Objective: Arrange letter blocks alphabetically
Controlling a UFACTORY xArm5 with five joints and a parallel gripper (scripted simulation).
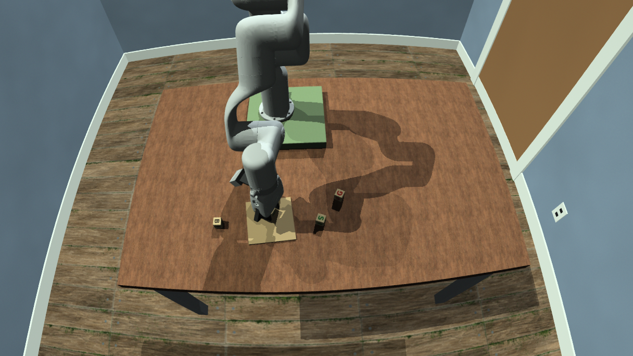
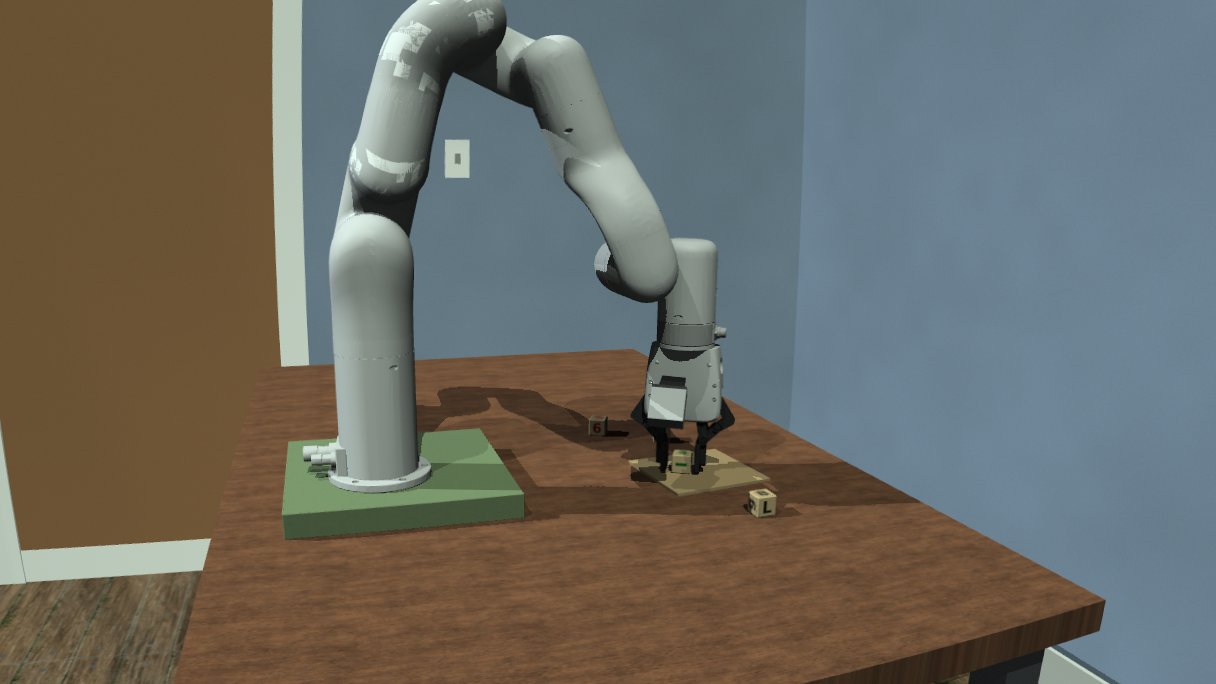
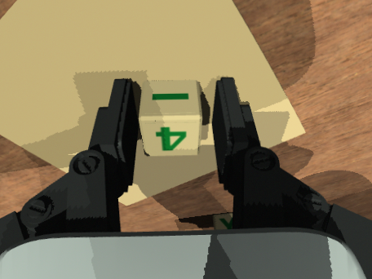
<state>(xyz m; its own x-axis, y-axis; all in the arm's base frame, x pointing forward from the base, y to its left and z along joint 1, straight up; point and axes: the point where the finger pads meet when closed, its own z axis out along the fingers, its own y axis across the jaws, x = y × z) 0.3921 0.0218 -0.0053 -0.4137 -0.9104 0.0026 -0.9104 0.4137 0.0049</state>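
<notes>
My hand is 1 cm above the cream block. From my hand the other things lie so: tan mat: 2 cm below, 2 cm ahead.
</notes>
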